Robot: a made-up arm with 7 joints. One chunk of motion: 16 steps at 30 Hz.
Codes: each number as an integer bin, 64 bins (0 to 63) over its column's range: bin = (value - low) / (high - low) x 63, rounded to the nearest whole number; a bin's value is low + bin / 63 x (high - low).
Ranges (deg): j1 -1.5..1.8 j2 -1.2..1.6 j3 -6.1..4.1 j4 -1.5..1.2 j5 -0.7..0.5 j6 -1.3..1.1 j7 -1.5..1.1
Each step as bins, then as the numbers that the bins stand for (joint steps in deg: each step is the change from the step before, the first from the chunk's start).
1 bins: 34 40 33 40 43 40 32
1 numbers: 0.281 0.578 -0.757 0.214 0.119 0.224 -0.179
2 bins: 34 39 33 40 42 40 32
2 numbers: 0.281 0.533 -0.757 0.214 0.100 0.224 -0.179
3 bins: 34 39 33 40 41 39 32
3 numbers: 0.281 0.533 -0.757 0.214 0.081 0.186 -0.179
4 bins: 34 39 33 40 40 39 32
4 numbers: 0.281 0.533 -0.757 0.214 0.062 0.186 -0.179
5 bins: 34 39 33 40 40 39 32
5 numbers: 0.281 0.533 -0.757 0.214 0.062 0.186 -0.179
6 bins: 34 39 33 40 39 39 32
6 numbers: 0.281 0.533 -0.757 0.214 0.043 0.186 -0.179
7 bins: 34 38 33 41 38 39 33
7 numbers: 0.281 0.489 -0.757 0.257 0.024 0.186 -0.138
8 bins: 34 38 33 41 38 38 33
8 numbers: 0.281 0.489 -0.757 0.257 0.024 0.148 -0.138
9 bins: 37 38 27 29 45 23 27
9 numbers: 0.438 0.489 -1.729 -0.257 0.157 -0.424 -0.386
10 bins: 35 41 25 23 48 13 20
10 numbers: 0.333 0.622 -2.052 -0.514 0.214 -0.805 -0.675
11 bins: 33 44 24 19 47 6 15
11 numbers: 0.229 0.756 -2.214 -0.686 0.195 -1.071 -0.881
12 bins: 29 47 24 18 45 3 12
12 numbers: 0.019 0.889 -2.214 -0.729 0.157 -1.186 -1.005
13 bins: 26 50 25 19 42 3 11
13 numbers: -0.138 1.022 -2.052 -0.686 0.100 -1.186 -1.046
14 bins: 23 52 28 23 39 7 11
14 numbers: -0.295 1.111 -1.567 -0.514 0.043 -1.033 -1.046
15 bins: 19 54 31 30 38 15 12
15 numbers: -0.505 1.200 -1.081 -0.214 0.024 -0.729 -1.005
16 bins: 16 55 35 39 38 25 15
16 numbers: -0.662 1.244 -0.433 0.171 0.024 -0.348 -0.881
